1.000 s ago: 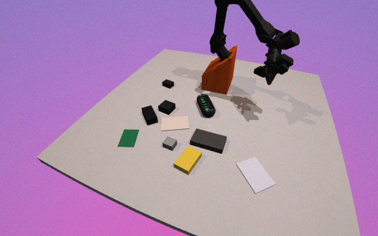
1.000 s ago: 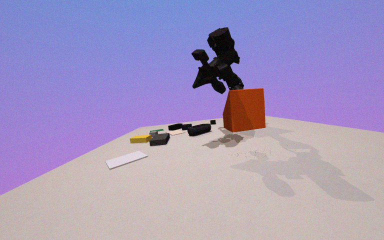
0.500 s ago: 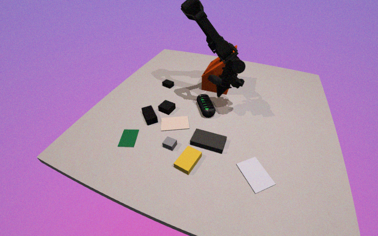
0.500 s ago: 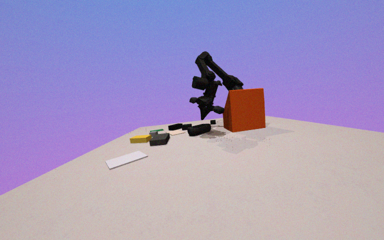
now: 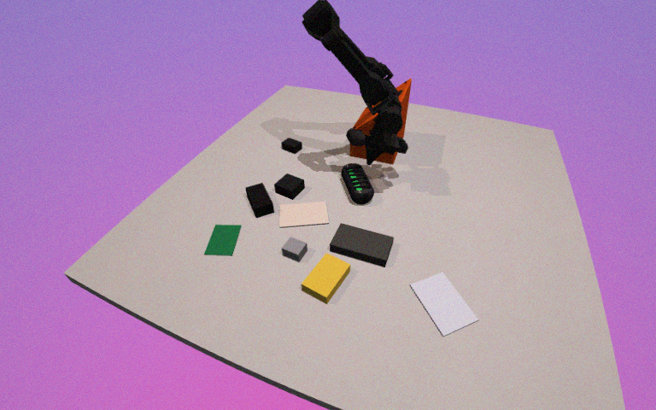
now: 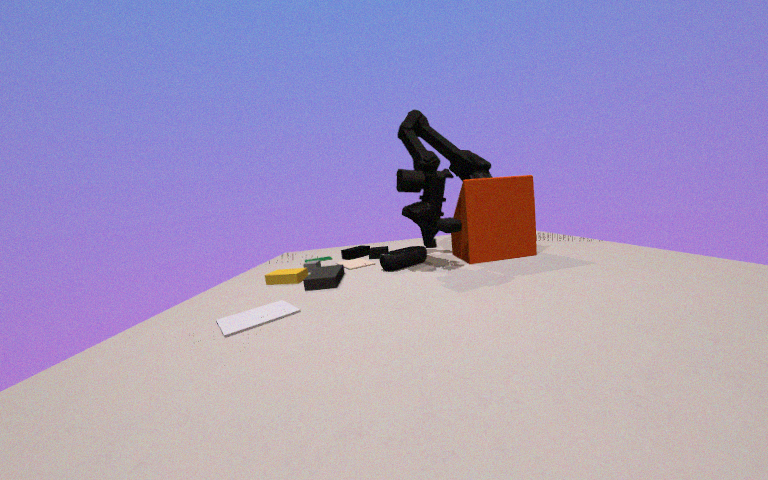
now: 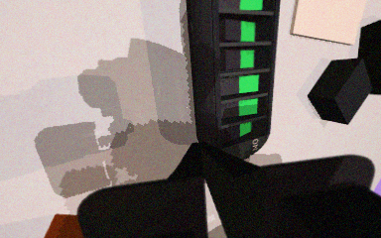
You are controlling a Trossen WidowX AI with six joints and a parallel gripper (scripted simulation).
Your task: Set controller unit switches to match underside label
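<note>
The beige card is 24 cm ahead of my gripper tip, 9 cm to the right of it and 5 cm below it. The rest, counted from my gripper tip: grey cube (37 cm ahead, 4 cm below, 3 cm to the right); yellow block (41 cm ahead, 8 cm to the left, 4 cm below); dark grey box (27 cm ahead, 11 cm to the left, 4 cm below).
</note>
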